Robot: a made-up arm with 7 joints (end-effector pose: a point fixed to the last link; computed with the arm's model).
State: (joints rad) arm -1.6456 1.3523 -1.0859 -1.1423 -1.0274 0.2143 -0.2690
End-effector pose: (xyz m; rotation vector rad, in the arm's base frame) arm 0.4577 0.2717 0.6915 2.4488 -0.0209 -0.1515
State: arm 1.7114 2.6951 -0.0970 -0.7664 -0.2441 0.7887 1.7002
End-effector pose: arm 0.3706 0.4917 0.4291 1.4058 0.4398 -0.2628
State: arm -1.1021 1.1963 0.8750 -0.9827 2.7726 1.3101 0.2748
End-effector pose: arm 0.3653 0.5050 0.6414 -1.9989 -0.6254 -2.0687
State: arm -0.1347 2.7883 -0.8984 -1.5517 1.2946 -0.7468 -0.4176
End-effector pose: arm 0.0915 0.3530 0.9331 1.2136 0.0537 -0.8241
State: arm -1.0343 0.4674 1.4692 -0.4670 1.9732 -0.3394 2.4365
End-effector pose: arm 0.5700 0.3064 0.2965 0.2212 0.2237 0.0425
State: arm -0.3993 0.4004 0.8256 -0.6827 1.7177 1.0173 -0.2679
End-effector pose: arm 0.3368 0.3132 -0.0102 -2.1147 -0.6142 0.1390
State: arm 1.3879 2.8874 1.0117 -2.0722 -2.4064 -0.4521 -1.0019
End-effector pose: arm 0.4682 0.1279 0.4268 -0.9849 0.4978 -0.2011
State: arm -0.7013 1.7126 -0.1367 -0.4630 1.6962 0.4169 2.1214
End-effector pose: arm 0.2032 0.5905 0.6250 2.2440 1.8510 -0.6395
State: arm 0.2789 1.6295 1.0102 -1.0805 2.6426 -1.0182 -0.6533
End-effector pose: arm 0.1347 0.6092 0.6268 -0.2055 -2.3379 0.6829
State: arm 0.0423 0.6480 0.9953 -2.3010 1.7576 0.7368 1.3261
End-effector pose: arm 0.1149 0.3719 0.2224 -2.3915 -0.7621 -0.4094
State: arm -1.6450 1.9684 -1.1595 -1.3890 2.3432 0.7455 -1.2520
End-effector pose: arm 0.1730 0.5167 0.7566 0.2308 -0.3064 -0.9154
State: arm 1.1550 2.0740 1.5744 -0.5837 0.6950 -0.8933 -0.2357
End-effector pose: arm 0.2318 0.5489 0.7908 1.3996 -1.0376 -0.4535
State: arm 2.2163 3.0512 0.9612 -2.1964 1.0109 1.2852 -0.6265
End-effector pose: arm 0.2909 0.1103 0.1259 0.5122 1.9094 -2.1523
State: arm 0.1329 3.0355 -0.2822 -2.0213 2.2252 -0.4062 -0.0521
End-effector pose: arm 0.2608 0.1621 0.8950 0.1305 -0.1458 -0.6628
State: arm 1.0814 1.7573 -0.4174 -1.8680 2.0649 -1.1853 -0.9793
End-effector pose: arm -0.0809 0.5170 0.3720 0.2806 -0.0270 -0.1191
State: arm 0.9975 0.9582 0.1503 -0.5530 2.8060 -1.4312 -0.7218
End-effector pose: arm -0.4009 0.4718 0.1977 1.3161 -0.6175 1.7270
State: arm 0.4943 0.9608 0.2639 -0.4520 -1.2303 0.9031 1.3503
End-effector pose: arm -0.1154 0.5063 0.1211 1.0329 0.5441 0.9680
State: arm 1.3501 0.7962 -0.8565 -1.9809 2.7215 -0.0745 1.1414
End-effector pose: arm -0.4524 0.0584 0.2856 1.0066 0.3278 -2.3701
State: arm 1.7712 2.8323 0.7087 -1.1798 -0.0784 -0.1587 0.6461
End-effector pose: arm 0.5068 0.3042 0.2933 0.6280 0.8343 -1.4645
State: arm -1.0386 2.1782 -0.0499 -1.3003 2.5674 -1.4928 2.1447
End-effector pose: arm 0.0354 0.4224 0.9453 1.1026 0.6886 1.6589
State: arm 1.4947 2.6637 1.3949 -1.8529 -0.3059 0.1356 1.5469
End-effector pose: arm 0.4955 0.1759 0.5244 -0.0895 -0.1277 -1.4216
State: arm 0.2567 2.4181 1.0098 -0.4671 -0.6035 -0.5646 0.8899
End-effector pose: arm 0.1855 0.3441 1.0374 1.3147 -0.5792 -0.3805
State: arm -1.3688 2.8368 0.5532 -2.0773 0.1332 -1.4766 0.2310
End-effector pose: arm -0.3676 0.0203 0.7859 -2.2230 -0.2996 1.4622
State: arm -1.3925 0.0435 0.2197 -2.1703 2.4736 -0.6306 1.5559
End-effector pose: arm 0.4003 -0.1765 0.5933 1.4639 -0.9399 0.3292
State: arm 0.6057 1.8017 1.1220 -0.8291 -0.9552 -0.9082 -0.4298
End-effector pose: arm 0.1603 0.5603 0.7193 2.1149 0.6938 -0.9232
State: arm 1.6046 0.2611 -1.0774 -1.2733 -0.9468 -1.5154 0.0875
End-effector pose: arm -0.5125 -0.2474 0.2945 -1.6204 -0.5646 -1.0477
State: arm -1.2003 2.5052 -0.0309 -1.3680 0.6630 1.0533 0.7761
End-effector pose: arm -0.2171 0.3118 0.9115 0.2318 -1.5271 0.5197
